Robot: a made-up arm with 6 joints. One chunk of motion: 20 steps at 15 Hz.
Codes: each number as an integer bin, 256 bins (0 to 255) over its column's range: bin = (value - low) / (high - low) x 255, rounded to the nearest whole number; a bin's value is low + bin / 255 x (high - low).
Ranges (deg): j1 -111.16..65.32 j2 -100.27..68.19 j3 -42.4..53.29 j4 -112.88..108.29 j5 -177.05..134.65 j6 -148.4..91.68
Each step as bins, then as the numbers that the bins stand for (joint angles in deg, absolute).
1 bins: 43 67 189 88 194 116
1 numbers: -81.40 -56.01 28.52 -36.55 60.09 -39.19
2 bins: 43 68 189 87 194 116
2 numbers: -81.40 -55.35 28.52 -37.42 60.09 -39.19
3 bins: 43 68 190 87 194 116
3 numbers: -81.40 -55.35 28.90 -37.42 60.09 -39.19
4 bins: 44 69 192 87 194 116
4 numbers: -80.71 -54.69 29.65 -37.42 60.09 -39.19
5 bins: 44 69 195 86 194 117
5 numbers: -80.71 -54.69 30.77 -38.29 60.09 -38.25
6 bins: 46 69 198 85 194 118
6 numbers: -79.32 -54.69 31.90 -39.16 60.09 -37.30
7 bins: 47 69 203 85 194 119
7 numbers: -78.63 -54.69 33.78 -39.16 60.09 -36.36
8 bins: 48 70 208 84 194 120
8 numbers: -77.94 -54.03 35.65 -40.02 60.09 -35.42
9 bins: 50 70 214 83 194 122
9 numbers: -76.56 -54.03 37.90 -40.89 60.09 -33.54
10 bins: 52 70 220 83 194 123
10 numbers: -75.17 -54.03 40.16 -40.89 60.09 -32.60
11 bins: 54 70 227 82 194 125
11 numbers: -73.79 -54.03 42.78 -41.76 60.09 -30.71
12 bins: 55 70 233 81 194 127
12 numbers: -73.10 -54.03 45.03 -42.63 60.09 -28.83
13 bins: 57 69 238 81 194 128
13 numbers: -71.71 -54.69 46.91 -42.63 60.09 -27.89
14 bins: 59 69 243 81 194 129
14 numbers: -70.33 -54.69 48.79 -42.63 60.09 -26.95
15 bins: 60 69 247 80 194 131
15 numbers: -69.64 -54.69 50.29 -43.49 60.09 -25.06
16 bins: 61 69 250 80 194 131
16 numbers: -68.94 -54.69 51.41 -43.49 60.09 -25.06
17 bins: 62 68 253 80 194 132
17 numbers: -68.25 -55.35 52.54 -43.49 60.09 -24.12
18 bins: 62 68 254 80 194 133
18 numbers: -68.25 -55.35 52.91 -43.49 60.09 -23.18
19 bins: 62 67 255 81 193 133
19 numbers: -68.25 -56.01 53.29 -42.63 58.86 -23.18
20 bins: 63 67 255 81 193 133
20 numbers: -67.56 -56.01 53.29 -42.63 58.86 -23.18
